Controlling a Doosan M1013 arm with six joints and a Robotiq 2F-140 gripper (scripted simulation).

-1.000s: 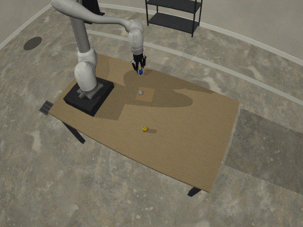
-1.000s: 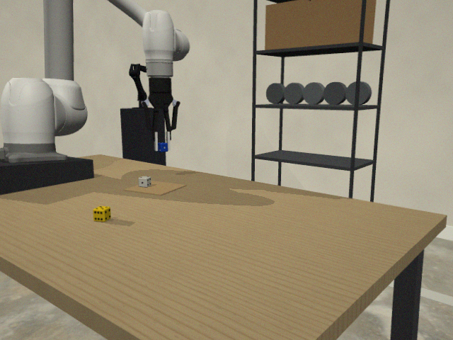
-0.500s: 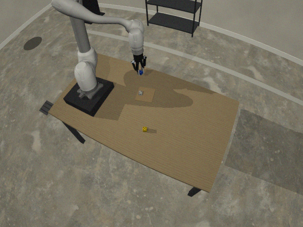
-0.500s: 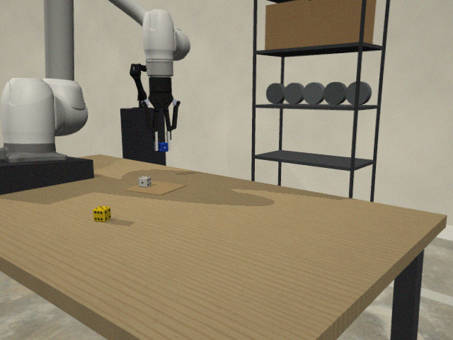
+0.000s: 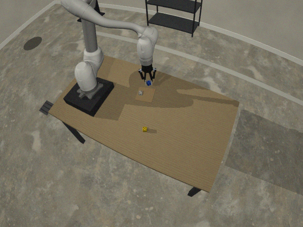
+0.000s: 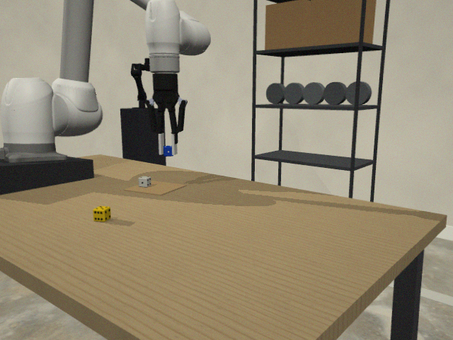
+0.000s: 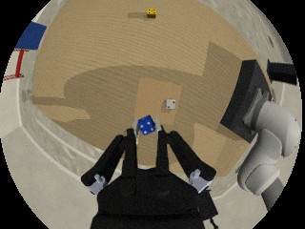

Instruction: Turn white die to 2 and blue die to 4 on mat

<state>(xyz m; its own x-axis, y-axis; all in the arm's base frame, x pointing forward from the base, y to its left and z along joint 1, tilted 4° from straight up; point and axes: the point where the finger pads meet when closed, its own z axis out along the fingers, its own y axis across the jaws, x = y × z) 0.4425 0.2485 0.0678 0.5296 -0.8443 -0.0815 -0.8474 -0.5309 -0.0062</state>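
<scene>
Right now my hand is 2 cm past the mat, 4 cm to the left of it and 14 cm above it. Also, from my hand: blue die (2 cm below); then white die (5 cm behind, 6 cm to the right, 12 cm below); then yellow die (15 cm ahead, 32 cm to the right, 12 cm below).
</scene>
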